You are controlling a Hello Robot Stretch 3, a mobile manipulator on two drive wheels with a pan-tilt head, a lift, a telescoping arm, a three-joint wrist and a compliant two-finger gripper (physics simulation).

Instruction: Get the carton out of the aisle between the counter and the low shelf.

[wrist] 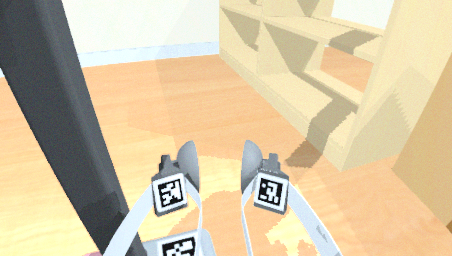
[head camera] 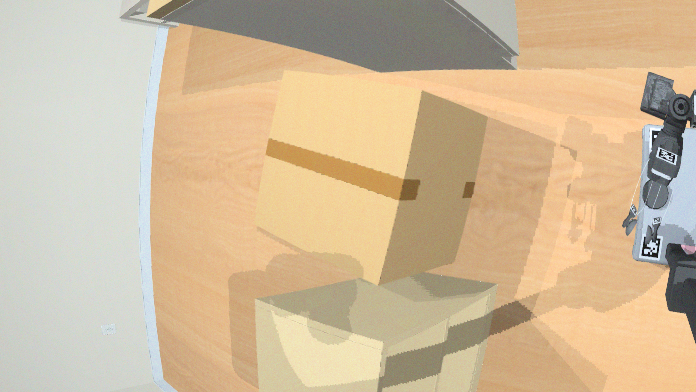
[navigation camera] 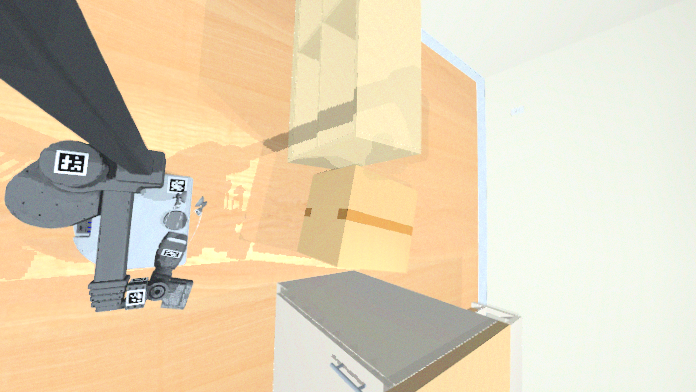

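Where they show: gripper, between the fingertips: (head camera: 636, 239) (navigation camera: 194, 193); robot's base, origin of its link: (head camera: 654, 193) (navigation camera: 174, 218).
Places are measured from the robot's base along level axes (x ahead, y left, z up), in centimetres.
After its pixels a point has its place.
Observation:
A large tan carton (head camera: 345, 120) {x 78.5, y -9.9, z 40.6 cm} (navigation camera: 375, 245) {x 79.1, y -9.3, z 40.7 cm} with a brown tape strip stands on the floor between the grey-topped counter (head camera: 350, 35) {x 77.1, y -32.1, z 43.0 cm} (navigation camera: 370, 320) {x 59.5, y -32.5, z 60.1 cm} and the low pale wooden shelf (head camera: 325, 360) {x 62.3, y 41.1, z 61.1 cm} (navigation camera: 387, 100) {x 63.5, y 50.1, z 61.1 cm} (wrist: 300, 97). Its corner nearly meets the shelf end in the head view; whether they touch cannot be told. Part of the carton (wrist: 435, 155) shows at the right edge of the wrist view. My gripper (head camera: 642, 226) {x 4.5, y 9.5, z 35.6 cm} (navigation camera: 190, 202) {x 4.5, y 9.5, z 35.6 cm} (wrist: 219, 158) {x 4.5, y 9.5, z 35.6 cm} is open and empty, over my own base, well apart from the carton. The carton's underside is hidden.
A pale wall (head camera: 70, 175) {x 275.9, y 15.9, z 62.9 cm} (navigation camera: 600, 200) {x 275.7, y 24.5, z 97.5 cm} with a light baseboard (head camera: 145, 200) {x 274.2, y 31.9, z 4.0 cm} (navigation camera: 481, 200) {x 274.4, y 26.3, z 3.7 cm} runs behind the carton, with a strip of wood floor between. My dark mast (wrist: 55, 100) fills the left of the wrist view. Shadows cross the floor by the shelf.

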